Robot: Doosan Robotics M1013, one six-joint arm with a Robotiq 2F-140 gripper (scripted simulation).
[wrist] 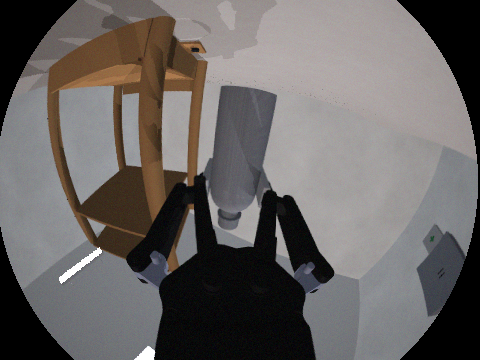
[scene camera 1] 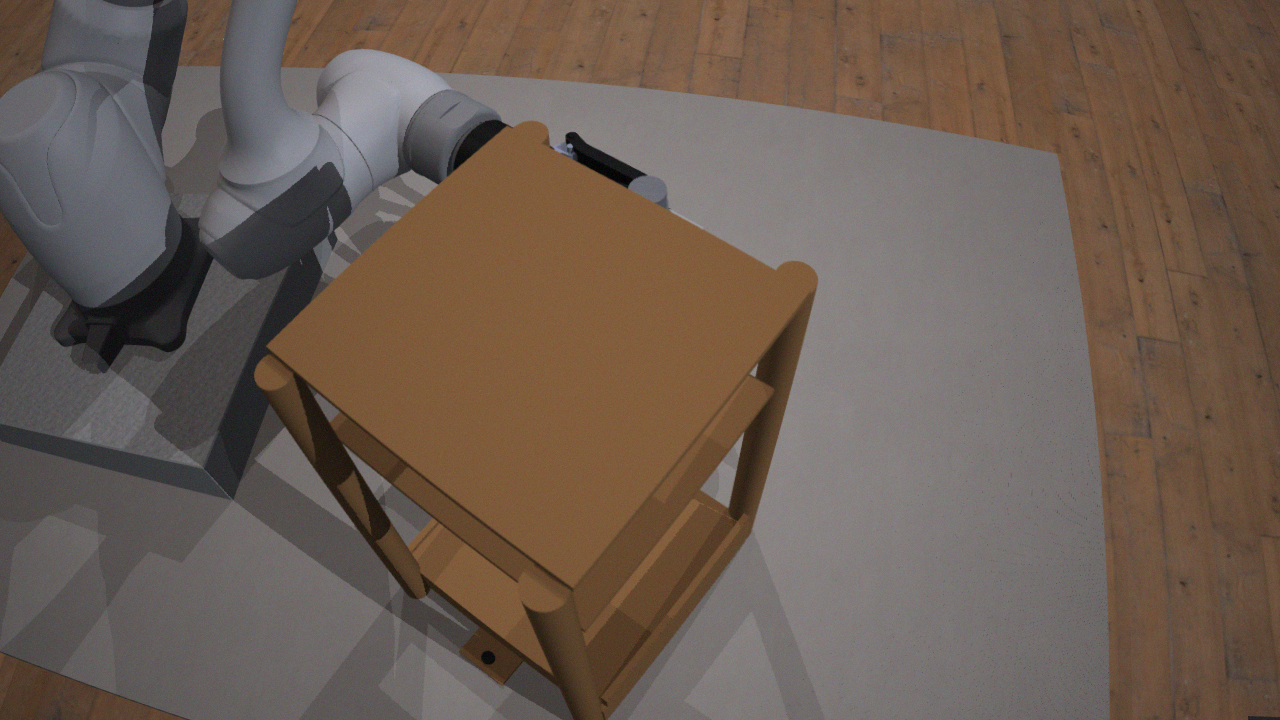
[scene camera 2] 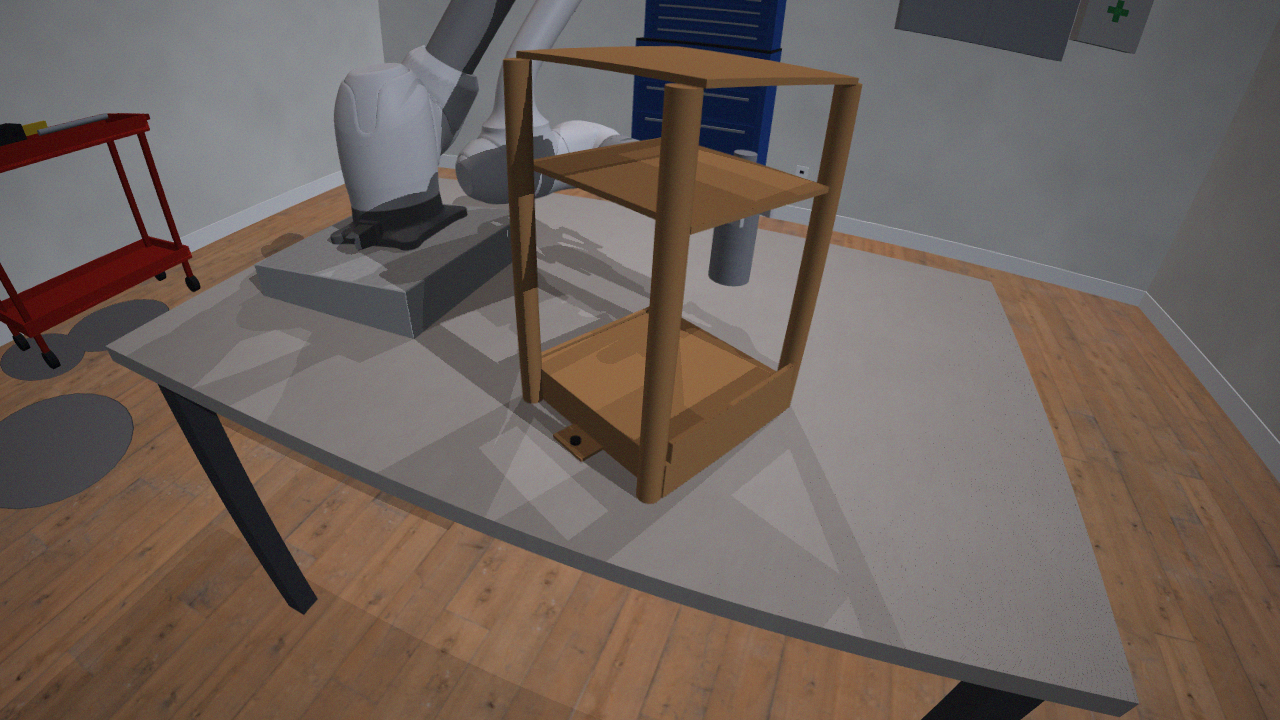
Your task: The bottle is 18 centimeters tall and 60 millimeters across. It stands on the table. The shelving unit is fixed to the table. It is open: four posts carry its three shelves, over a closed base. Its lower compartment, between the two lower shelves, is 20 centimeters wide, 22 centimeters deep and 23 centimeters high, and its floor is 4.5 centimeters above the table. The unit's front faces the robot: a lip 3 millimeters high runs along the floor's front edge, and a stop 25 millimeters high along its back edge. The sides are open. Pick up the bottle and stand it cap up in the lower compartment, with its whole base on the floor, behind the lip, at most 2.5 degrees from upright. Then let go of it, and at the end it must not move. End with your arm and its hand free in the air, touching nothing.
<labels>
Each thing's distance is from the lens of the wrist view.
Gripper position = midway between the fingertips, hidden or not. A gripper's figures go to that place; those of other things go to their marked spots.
my gripper (wrist: 234, 169): 22 cm
grey bottle (wrist: 244, 118): 14 cm
brown shelving unit (wrist: 120, 203): 33 cm
The marked spots on the brown shelving unit and the grey bottle are 28 cm apart.
</labels>
